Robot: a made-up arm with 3 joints. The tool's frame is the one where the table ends.
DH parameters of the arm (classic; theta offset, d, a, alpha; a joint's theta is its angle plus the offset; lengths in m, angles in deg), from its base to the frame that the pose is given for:
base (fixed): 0 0.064 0 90
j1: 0 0.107 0.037 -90
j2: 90 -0.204 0.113 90
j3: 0 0.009 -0.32 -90
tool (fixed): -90 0.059 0 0
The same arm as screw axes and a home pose.
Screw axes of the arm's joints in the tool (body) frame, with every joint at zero. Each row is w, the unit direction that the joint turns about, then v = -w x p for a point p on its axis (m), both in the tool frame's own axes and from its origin. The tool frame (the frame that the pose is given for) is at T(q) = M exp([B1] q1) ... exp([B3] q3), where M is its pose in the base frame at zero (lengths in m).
B1: w 0 -1 0 v 0.1450 0.0000 0.0460
B2: w 0 0 1 v 0.2070 0.0090 0.0000
B3: w 1 0 0 v 0.0000 -0.0590 -0.3200
M =
1 0 0 0.0460
0 1 0 -0.3140
0 0 1 -0.0810
0 0 0 1

